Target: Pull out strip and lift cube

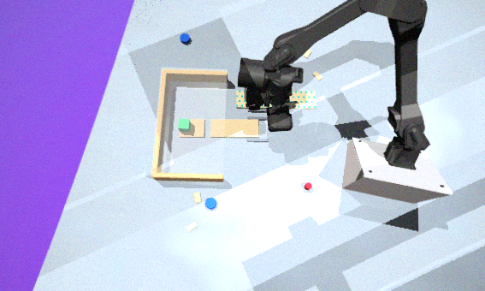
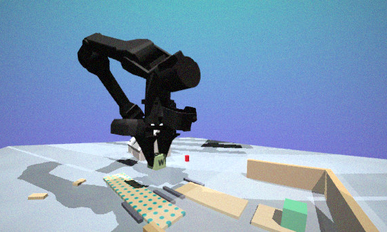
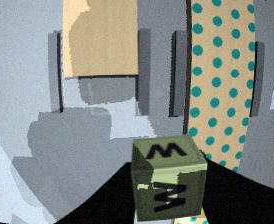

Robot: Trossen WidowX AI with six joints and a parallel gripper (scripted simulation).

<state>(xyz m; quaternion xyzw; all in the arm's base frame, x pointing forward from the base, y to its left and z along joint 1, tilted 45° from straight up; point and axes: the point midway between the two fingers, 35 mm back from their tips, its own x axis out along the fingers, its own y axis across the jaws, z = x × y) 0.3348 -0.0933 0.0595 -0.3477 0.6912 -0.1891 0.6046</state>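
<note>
My gripper tip is 50 mm to the left of the teal-dotted strip and 50 mm above it. Also, from my gripper tip: red peg: 200 mm to the left, 130 mm behind, 50 mm below; labelled cube: 10 mm above.
</note>
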